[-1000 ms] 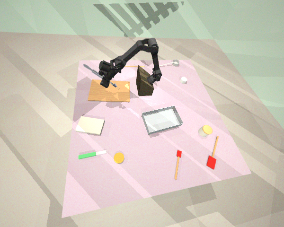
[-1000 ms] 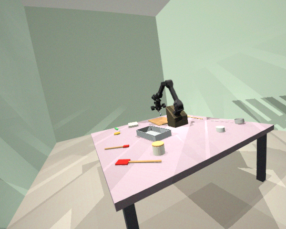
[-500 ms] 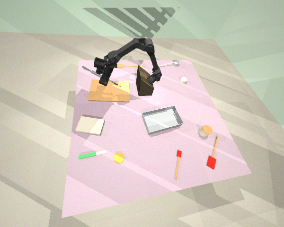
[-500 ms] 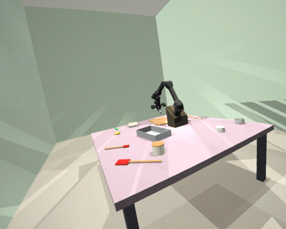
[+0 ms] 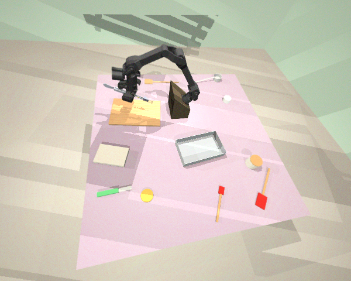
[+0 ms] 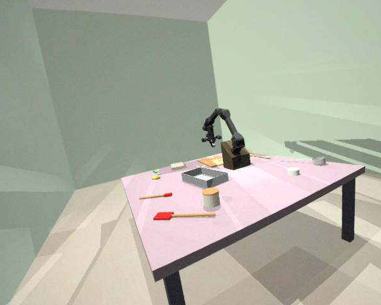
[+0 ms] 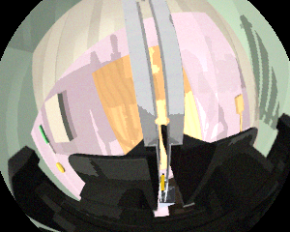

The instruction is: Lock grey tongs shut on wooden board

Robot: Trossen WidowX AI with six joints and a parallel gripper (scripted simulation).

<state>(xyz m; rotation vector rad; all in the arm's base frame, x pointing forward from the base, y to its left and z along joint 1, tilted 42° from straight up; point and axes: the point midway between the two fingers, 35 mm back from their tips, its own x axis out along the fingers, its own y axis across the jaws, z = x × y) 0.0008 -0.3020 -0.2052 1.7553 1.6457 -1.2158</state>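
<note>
My gripper tip is 20 mm to the right of the wooden board and 140 mm above it. From my gripper tip the other things lie so: roasting tin: 340 mm ahead, 440 mm to the left, 120 mm below; then beige block: 350 mm ahead, 130 mm to the right, 130 mm below; then yellow disc: 610 mm ahead, 70 mm to the left, 140 mm below.
</note>
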